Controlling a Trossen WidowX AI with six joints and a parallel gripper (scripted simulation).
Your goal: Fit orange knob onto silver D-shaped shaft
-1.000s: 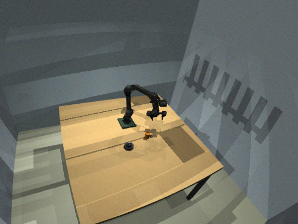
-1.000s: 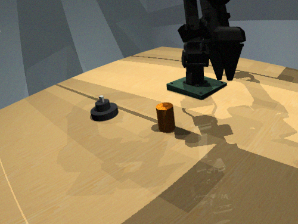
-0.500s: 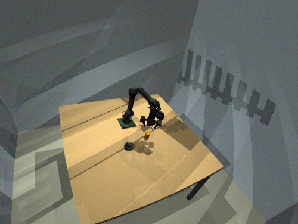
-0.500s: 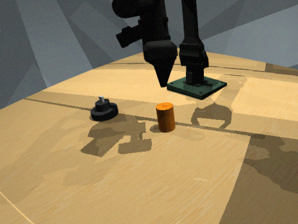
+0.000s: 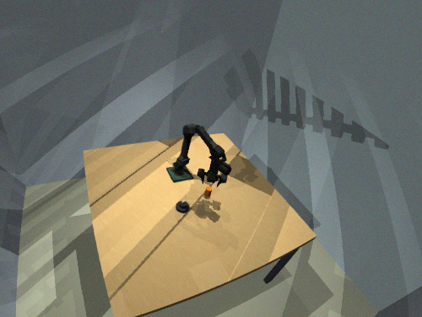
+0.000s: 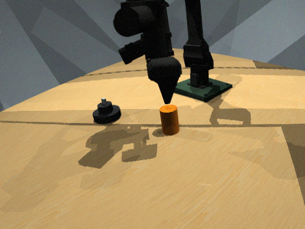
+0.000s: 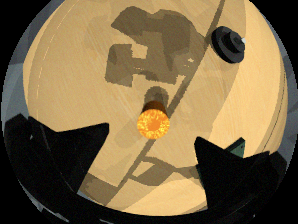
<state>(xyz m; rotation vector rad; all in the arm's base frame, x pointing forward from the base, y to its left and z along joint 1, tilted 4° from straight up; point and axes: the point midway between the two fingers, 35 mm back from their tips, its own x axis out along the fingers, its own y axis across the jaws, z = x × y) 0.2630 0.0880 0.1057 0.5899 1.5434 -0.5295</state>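
My gripper tip is 5 cm above the orange knob. Round my gripper tip: round pedestal 4 cm ahead, 21 cm to the right, 6 cm below.
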